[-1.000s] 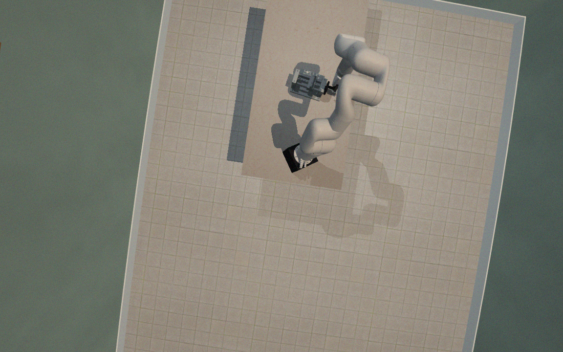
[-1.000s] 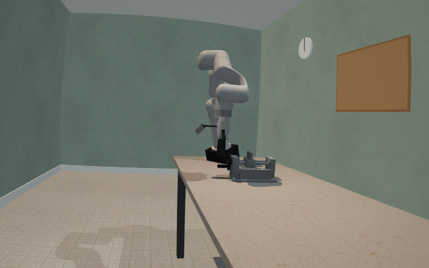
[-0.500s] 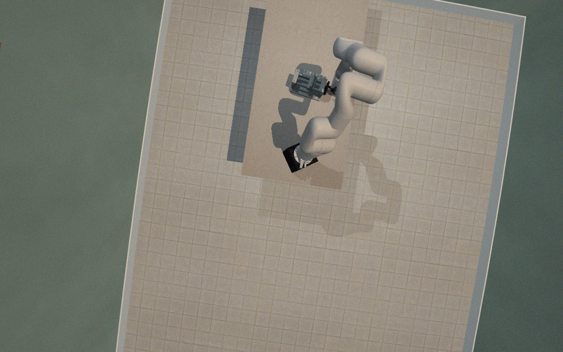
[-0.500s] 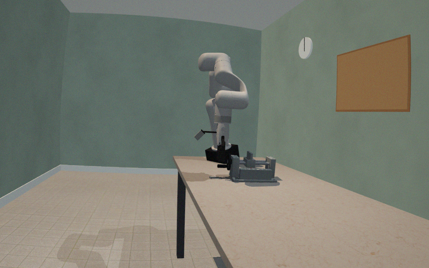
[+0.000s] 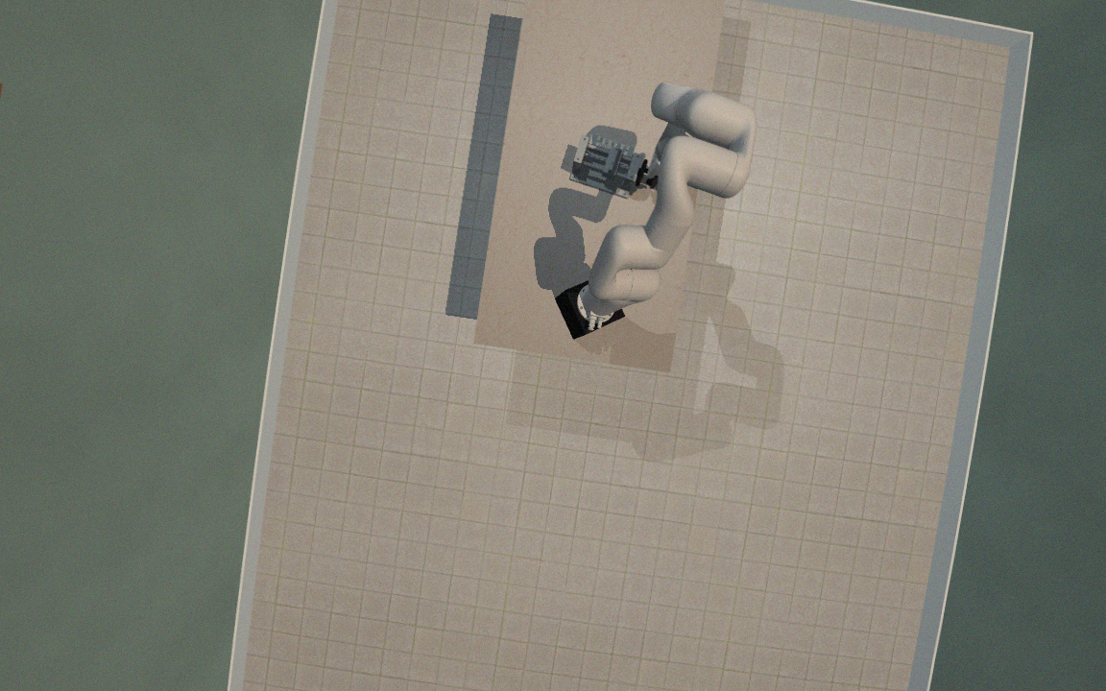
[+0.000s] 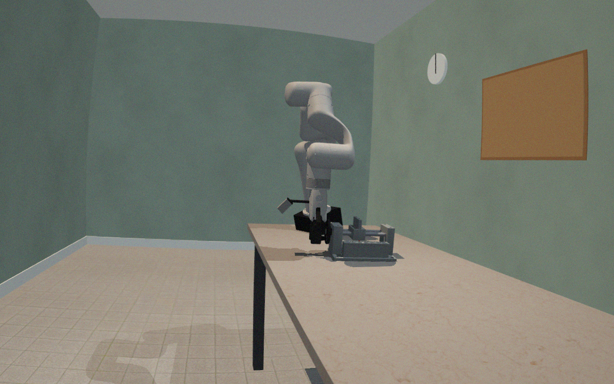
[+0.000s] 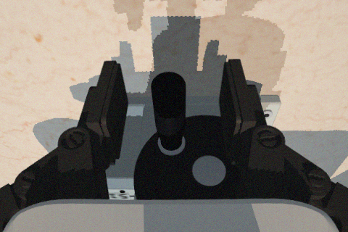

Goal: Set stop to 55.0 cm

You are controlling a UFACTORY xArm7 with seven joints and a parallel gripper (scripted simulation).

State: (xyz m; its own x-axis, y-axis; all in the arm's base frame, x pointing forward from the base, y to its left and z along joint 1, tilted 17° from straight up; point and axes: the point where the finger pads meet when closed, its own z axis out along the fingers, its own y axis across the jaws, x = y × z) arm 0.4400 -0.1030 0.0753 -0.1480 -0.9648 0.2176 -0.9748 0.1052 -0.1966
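The crank handle is 10 mm to the left of my hand and 10 mm below it. Also, from my hand: black handwheel: 20 mm to the left; then stop block: 140 mm to the left, 30 mm above, 10 mm ahead.
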